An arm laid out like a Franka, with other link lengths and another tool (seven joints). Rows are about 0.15 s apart.
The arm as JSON. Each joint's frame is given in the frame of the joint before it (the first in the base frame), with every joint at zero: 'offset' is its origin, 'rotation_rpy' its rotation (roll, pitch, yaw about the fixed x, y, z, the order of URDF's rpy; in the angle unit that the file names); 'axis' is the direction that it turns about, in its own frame. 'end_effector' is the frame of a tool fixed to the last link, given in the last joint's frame.
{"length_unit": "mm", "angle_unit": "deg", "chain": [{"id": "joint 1", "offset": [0.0, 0.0, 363.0], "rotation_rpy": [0.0, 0.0, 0.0], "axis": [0.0, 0.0, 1.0]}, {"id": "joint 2", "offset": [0.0, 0.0, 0.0], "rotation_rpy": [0.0, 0.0, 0.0], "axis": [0.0, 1.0, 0.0]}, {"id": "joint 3", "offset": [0.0, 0.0, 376.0], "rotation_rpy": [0.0, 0.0, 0.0], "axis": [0.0, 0.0, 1.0]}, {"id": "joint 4", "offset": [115.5, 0.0, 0.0], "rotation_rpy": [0.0, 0.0, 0.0], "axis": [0.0, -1.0, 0.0]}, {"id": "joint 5", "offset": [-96.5, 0.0, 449.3], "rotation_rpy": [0.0, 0.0, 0.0], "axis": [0.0, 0.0, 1.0]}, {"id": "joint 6", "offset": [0.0, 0.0, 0.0], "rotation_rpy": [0.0, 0.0, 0.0], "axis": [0.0, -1.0, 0.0]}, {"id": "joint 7", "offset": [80.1, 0.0, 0.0], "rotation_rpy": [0.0, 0.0, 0.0], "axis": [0.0, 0.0, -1.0]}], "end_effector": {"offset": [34.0, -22.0, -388.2], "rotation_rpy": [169.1, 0.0, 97.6]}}
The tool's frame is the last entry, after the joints.
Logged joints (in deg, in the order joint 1, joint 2, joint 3, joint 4, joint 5, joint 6, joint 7), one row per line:
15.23, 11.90, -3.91, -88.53, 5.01, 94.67, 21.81
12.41, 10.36, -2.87, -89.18, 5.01, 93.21, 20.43
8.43, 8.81, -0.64, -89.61, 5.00, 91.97, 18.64
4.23, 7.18, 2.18, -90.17, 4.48, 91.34, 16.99
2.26, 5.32, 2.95, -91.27, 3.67, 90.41, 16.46
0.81, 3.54, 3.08, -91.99, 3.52, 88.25, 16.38
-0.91, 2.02, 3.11, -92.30, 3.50, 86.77, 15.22
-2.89, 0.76, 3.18, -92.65, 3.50, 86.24, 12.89
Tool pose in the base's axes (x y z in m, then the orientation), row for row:
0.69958, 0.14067, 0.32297, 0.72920, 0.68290, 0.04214, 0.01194
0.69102, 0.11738, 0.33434, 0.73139, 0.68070, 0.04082, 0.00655
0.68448, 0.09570, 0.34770, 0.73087, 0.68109, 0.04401, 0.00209
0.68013, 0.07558, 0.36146, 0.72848, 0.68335, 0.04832, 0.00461
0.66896, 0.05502, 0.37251, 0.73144, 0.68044, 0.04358, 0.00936
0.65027, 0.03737, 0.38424, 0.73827, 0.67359, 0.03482, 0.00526
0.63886, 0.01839, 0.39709, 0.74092, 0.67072, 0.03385, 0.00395
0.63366, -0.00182, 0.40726, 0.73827, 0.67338, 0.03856, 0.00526
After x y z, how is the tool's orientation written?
As a quaternion, x y z w.
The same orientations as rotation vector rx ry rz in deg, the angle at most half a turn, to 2 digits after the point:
130.27, 122.00, 7.53
131.10, 122.02, 7.32
131.38, 122.43, 7.91
130.74, 122.64, 8.67
130.88, 121.76, 7.80
132.45, 120.84, 6.25
133.03, 120.43, 6.08
132.45, 120.80, 6.92

